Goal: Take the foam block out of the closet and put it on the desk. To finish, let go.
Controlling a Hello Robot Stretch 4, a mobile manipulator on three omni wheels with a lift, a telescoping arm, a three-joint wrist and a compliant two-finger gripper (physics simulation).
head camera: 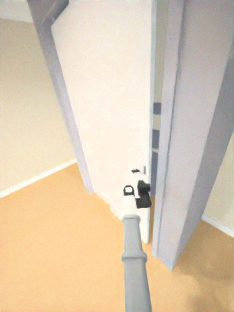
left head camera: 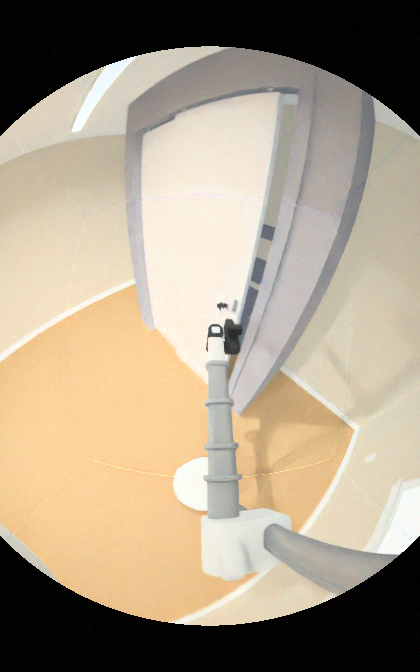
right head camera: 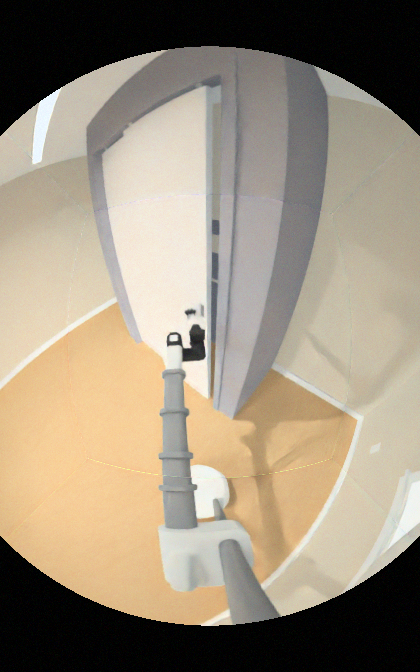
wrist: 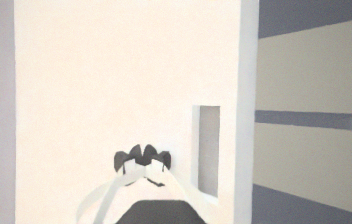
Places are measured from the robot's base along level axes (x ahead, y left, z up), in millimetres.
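Pixels of known places: gripper, fingertip midpoint: (head camera: 135, 169) (wrist: 143, 156).
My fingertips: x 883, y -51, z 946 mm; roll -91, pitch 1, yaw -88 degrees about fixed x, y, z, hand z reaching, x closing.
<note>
Behind a point stands the place of what it marks.
The white closet door (head camera: 100, 75) {x 1098, y 138, z 1576 mm} (left head camera: 205, 200) (right head camera: 155, 225) (wrist: 100, 65) {x 987, y 31, z 1065 mm} stands slightly ajar, with a narrow gap along its right edge. A recessed grey handle (wrist: 209, 150) {x 849, y -120, z 962 mm} is set in the door near that edge. My gripper (head camera: 135, 171) {x 883, y -51, z 946 mm} (left head camera: 222, 305) (right head camera: 190, 312) (wrist: 143, 156) {x 883, y -51, z 946 mm} is shut and empty, its black fingertips together in front of the door face, left of the handle in the wrist view. Whether the tips touch the door I cannot tell. The foam block and the desk do not show in any view.
The grey-lilac closet frame (head camera: 192, 100) {x 650, y -269, z 1433 mm} (left head camera: 317, 200) (right head camera: 255, 225) stands right of the gap. Dark shelves (wrist: 305, 118) {x 1049, y -343, z 984 mm} show through the gap. A beige wall (head camera: 30, 100) {x 2364, y 1542, z 1416 mm} stands left of the closet. A wall (left head camera: 380, 300) also stands on the right.
</note>
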